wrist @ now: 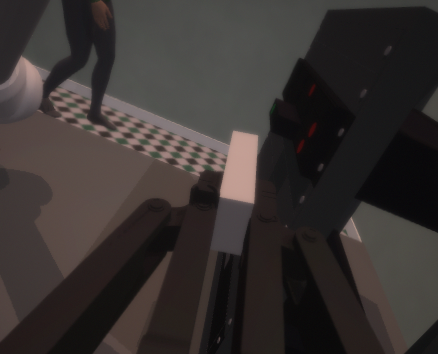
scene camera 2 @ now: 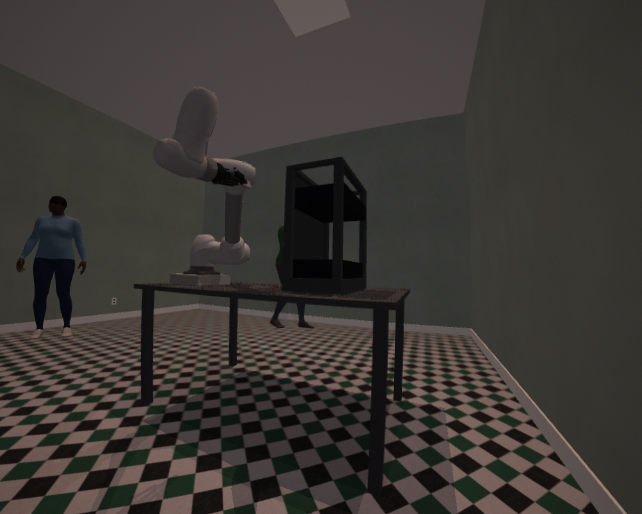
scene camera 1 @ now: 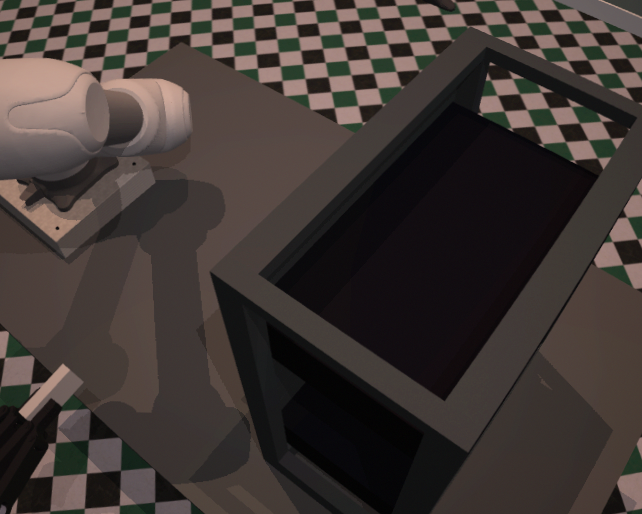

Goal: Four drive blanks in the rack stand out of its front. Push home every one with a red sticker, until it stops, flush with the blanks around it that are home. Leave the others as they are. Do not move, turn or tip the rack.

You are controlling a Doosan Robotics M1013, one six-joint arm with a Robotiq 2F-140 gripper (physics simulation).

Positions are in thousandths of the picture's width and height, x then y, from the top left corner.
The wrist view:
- gripper: 549,439
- dark rack: 821,256
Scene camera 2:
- dark rack: 482,406
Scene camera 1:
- gripper: 114,725
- dark rack: 593,616
